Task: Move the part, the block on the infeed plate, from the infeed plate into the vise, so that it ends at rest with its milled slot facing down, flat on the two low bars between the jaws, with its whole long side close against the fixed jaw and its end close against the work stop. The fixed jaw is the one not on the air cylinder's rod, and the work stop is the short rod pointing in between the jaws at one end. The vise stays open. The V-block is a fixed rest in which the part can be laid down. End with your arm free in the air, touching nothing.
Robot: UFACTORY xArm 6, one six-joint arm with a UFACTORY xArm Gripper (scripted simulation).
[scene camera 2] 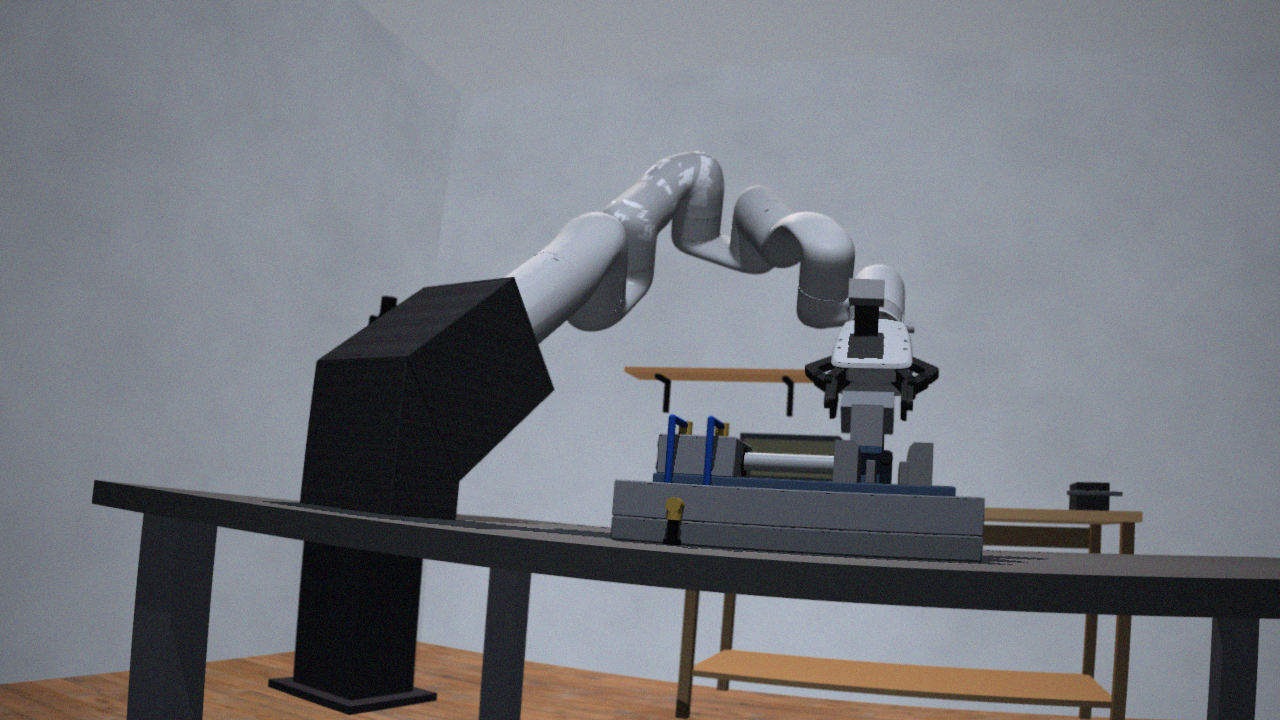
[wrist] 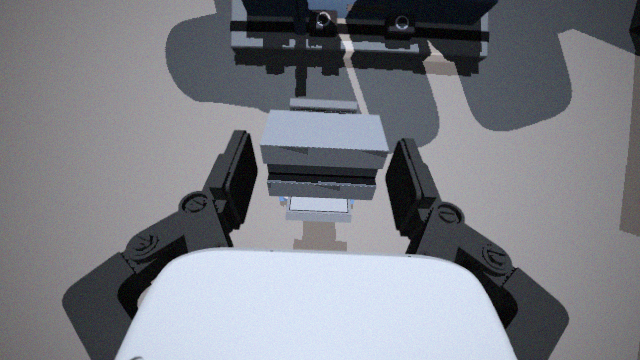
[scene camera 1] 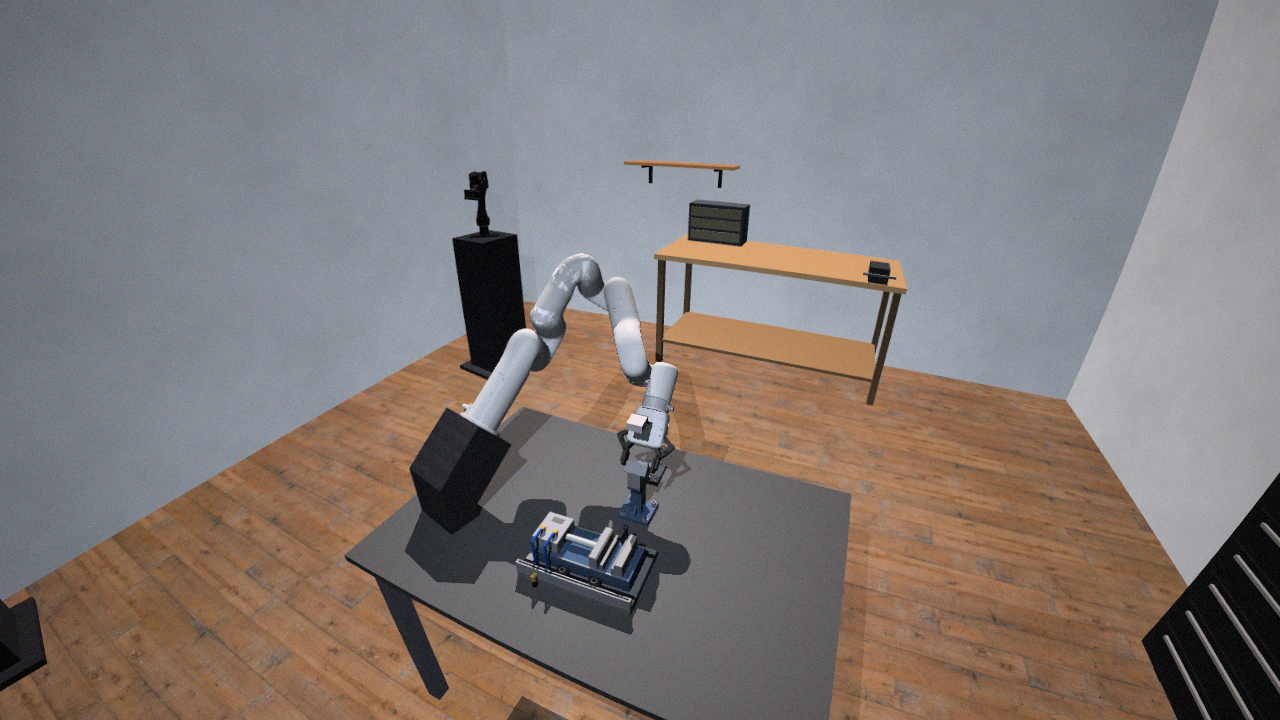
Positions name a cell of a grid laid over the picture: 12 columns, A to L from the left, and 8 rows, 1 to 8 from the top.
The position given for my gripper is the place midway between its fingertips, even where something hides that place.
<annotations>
My gripper shows in scene camera 2 (I5), in the wrist view (G4) and in scene camera 1 (F6).
</annotations>
